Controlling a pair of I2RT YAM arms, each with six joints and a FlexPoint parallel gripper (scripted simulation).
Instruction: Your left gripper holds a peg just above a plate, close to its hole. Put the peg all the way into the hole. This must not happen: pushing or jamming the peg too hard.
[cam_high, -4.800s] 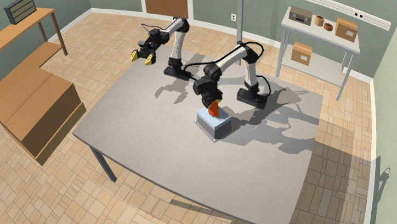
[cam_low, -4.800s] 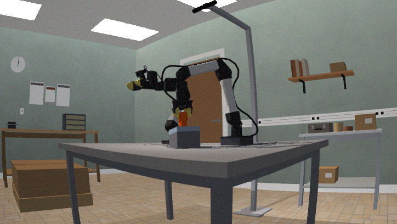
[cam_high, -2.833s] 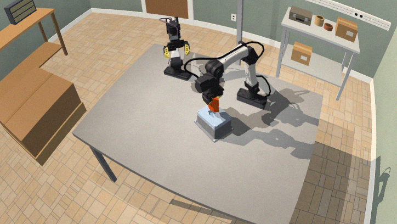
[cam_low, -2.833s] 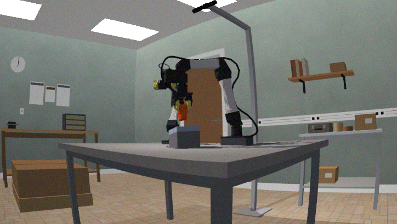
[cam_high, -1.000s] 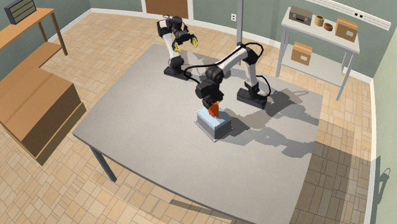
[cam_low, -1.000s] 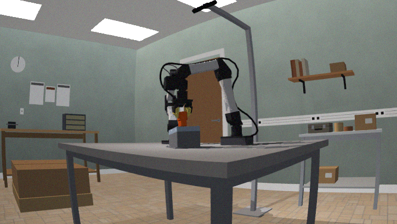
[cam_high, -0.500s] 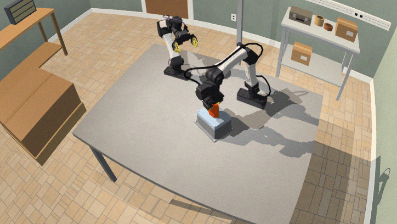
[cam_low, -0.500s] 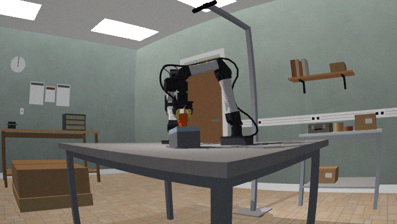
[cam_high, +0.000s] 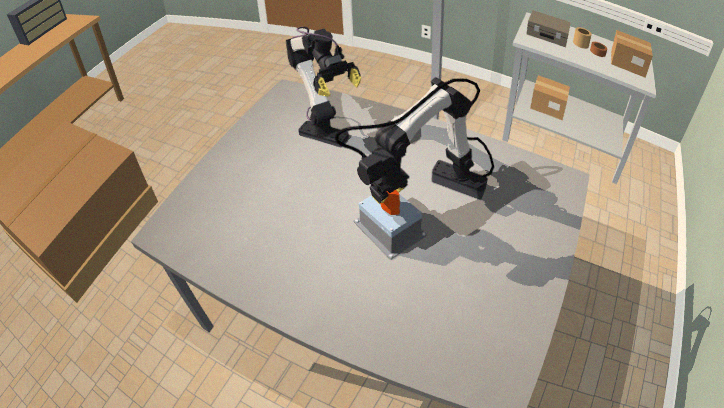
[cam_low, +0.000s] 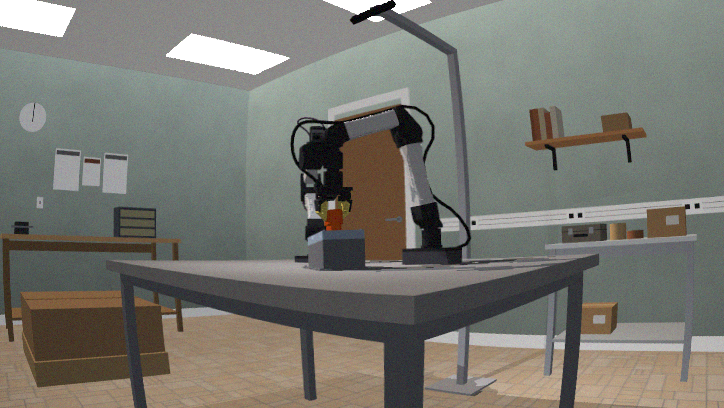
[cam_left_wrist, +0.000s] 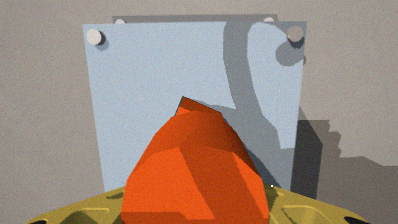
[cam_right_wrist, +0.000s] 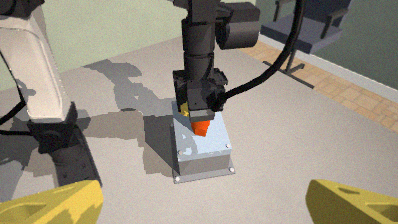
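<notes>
The light blue plate lies 10 mm to the left of my left hand and 60 mm below it. From my left hand the other things lie so: orange faceted peg (10 mm to the left, 20 mm below); then lamp post (1180 mm behind, 300 mm to the right, 60 mm above).
</notes>
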